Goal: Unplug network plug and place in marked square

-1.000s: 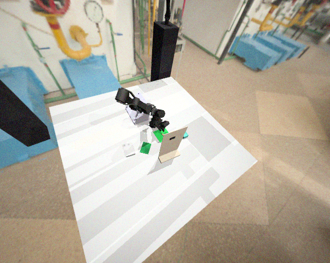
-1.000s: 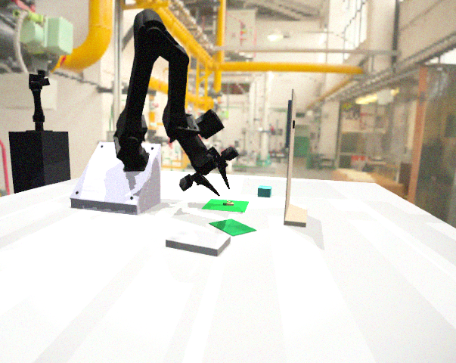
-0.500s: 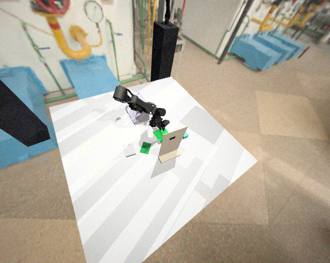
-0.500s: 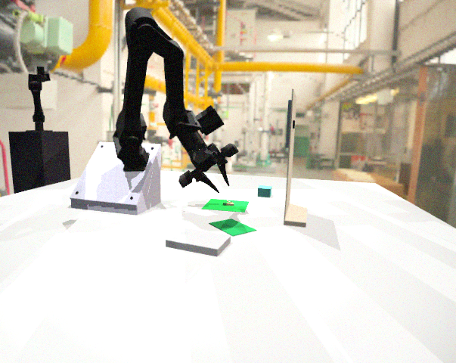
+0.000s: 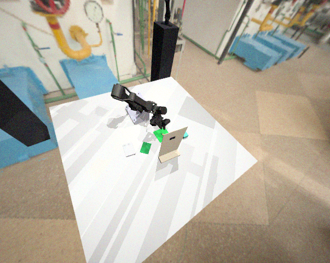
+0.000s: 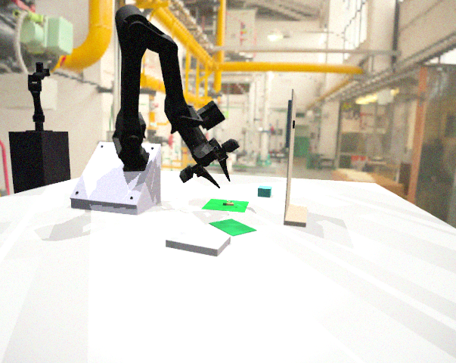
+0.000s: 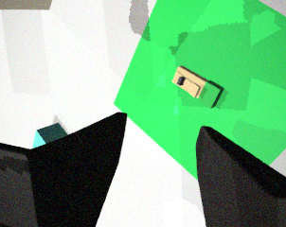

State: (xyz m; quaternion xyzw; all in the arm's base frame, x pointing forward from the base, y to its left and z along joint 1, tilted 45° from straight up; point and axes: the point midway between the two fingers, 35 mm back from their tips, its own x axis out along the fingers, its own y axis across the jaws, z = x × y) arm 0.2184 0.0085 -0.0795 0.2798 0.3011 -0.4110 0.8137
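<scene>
The tan network plug lies 10 mm ahead of my gripper tip and 50 mm below it. The rest, counted from my gripper tip: upright panel (180 mm ahead, 70 mm to the right, 80 mm above); small teal cube (120 mm ahead, 150 mm to the left, 50 mm below); green marked square (10 mm ahead, 60 mm below).
</scene>
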